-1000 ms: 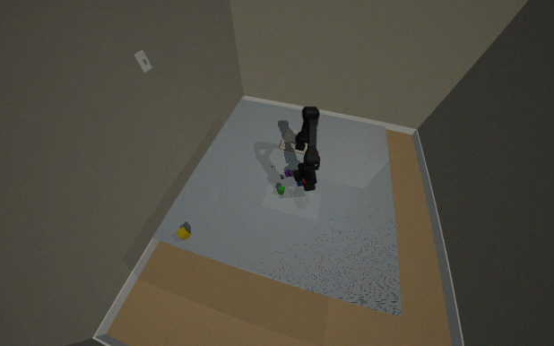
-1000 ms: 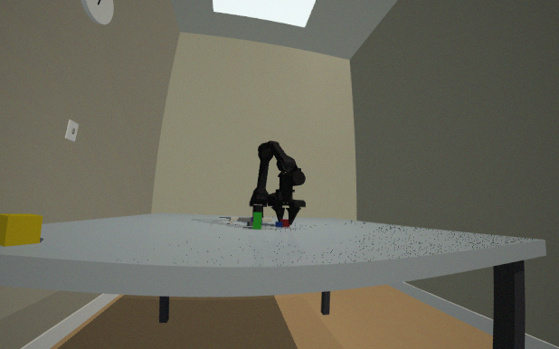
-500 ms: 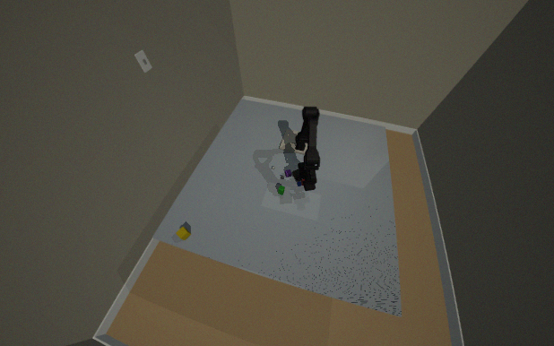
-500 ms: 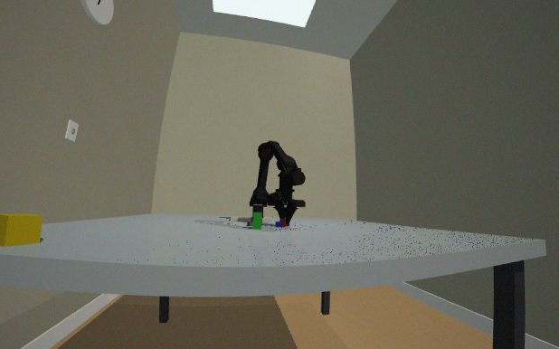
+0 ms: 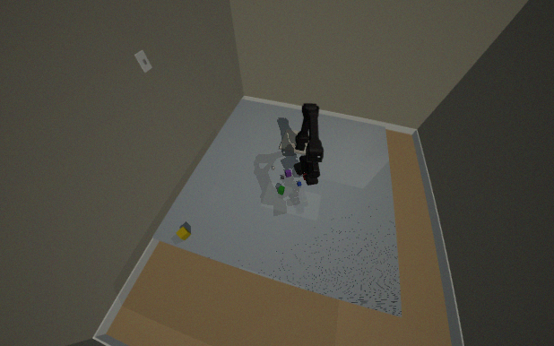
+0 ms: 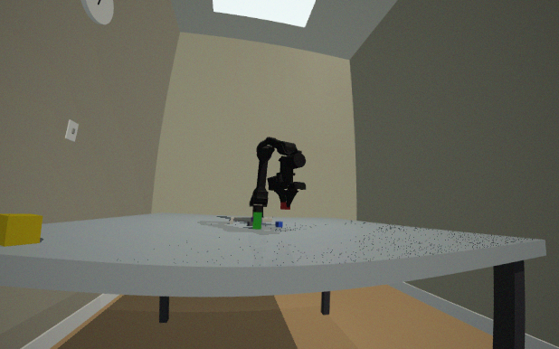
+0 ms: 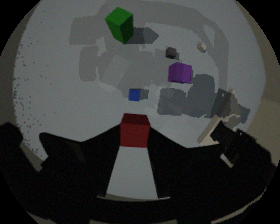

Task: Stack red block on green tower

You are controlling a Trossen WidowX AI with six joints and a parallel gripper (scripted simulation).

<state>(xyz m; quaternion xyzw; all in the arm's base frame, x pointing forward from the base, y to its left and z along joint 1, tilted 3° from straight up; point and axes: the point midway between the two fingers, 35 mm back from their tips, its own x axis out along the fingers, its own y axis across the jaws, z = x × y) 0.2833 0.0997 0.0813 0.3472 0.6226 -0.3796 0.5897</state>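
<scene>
The small blue block is 7 cm below my gripper tip, 3 cm to the right of it and 2 cm ahead of it. Also, from my gripper tip: small grey piece 15 cm to the right, 7 cm below, 1 cm ahead; red block 1 cm above; purple block 12 cm to the right, 6 cm below, 3 cm behind.
</scene>
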